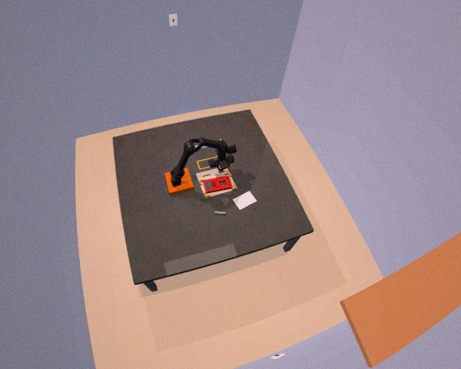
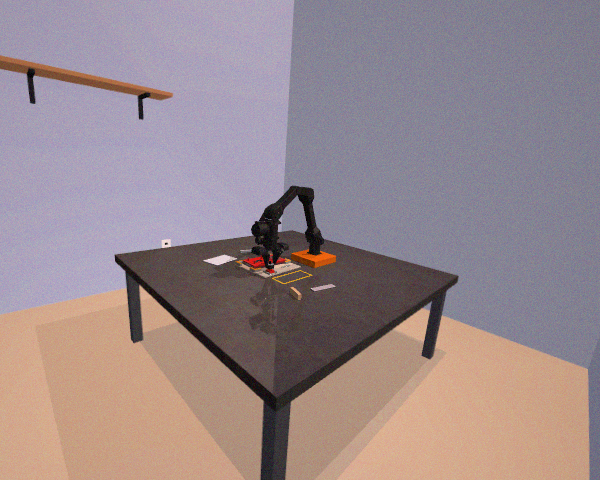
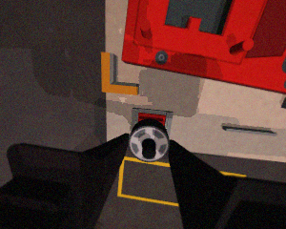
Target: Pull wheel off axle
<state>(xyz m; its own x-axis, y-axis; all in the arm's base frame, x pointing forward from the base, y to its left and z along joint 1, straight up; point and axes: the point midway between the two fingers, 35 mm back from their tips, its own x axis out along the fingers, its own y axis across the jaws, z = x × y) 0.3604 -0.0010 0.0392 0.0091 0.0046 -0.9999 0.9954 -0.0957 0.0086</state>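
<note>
Now: gripper tip right at the upright axle. Round my gripper tip: grey wheel right at my gripper tip; then grey strip 50 mm behind, 280 mm to the left, 40 mm below; then white sheet 60 mm ahead, 310 mm to the right, 40 mm below.
</note>
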